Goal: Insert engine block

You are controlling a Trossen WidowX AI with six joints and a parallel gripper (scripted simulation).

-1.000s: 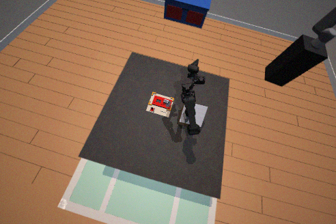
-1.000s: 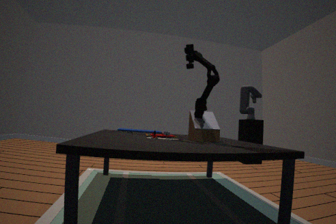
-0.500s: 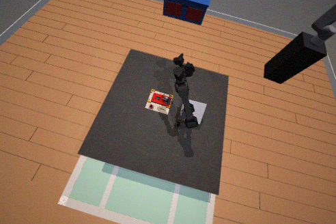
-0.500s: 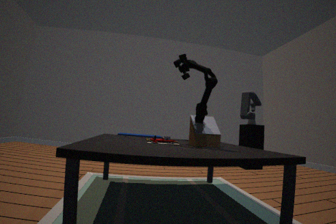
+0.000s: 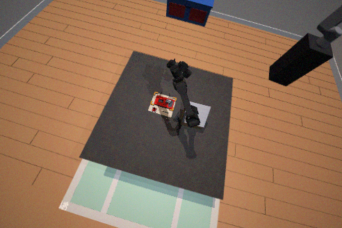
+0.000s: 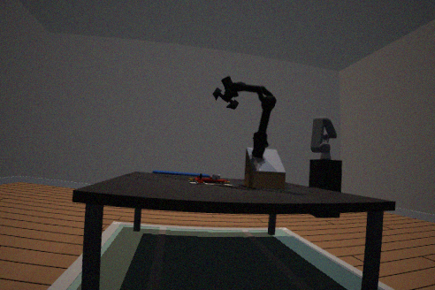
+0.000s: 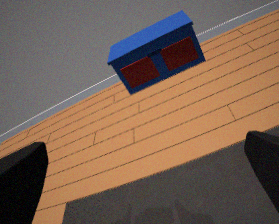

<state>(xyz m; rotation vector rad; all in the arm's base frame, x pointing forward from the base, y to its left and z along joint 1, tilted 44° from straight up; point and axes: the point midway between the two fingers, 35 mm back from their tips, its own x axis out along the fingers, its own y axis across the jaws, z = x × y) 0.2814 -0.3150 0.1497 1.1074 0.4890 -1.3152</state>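
Now: the grey engine block 11 cm to the left of my gripper tip and 52 cm below it.
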